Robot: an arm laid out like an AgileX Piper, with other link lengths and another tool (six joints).
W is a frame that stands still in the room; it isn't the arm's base.
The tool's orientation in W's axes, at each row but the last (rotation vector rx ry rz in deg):
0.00 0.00 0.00
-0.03 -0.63 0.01
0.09 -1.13 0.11
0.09 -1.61 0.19
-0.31 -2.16 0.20
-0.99 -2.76 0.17
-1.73 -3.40 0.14
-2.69 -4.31 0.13
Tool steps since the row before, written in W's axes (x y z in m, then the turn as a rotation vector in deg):
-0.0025 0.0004 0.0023 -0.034 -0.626 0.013
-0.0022 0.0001 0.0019 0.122 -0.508 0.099
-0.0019 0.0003 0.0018 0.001 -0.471 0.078
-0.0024 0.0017 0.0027 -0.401 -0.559 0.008
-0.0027 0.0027 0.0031 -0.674 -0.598 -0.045
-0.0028 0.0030 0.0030 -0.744 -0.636 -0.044
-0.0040 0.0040 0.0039 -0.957 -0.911 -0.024
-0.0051 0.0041 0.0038 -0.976 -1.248 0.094
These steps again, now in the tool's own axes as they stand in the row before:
-0.0025 0.0004 0.0023 -0.034 -0.626 0.013
-0.0022 0.0001 0.0019 0.123 -0.508 0.097
-0.0019 0.0003 0.0018 0.002 -0.471 0.079
-0.0023 0.0017 0.0028 -0.402 -0.558 0.020
-0.0026 0.0027 0.0032 -0.677 -0.595 -0.023
-0.0026 0.0030 0.0032 -0.747 -0.633 -0.019
-0.0037 0.0039 0.0042 -0.960 -0.908 0.005
-0.0048 0.0039 0.0044 -0.971 -1.251 0.109

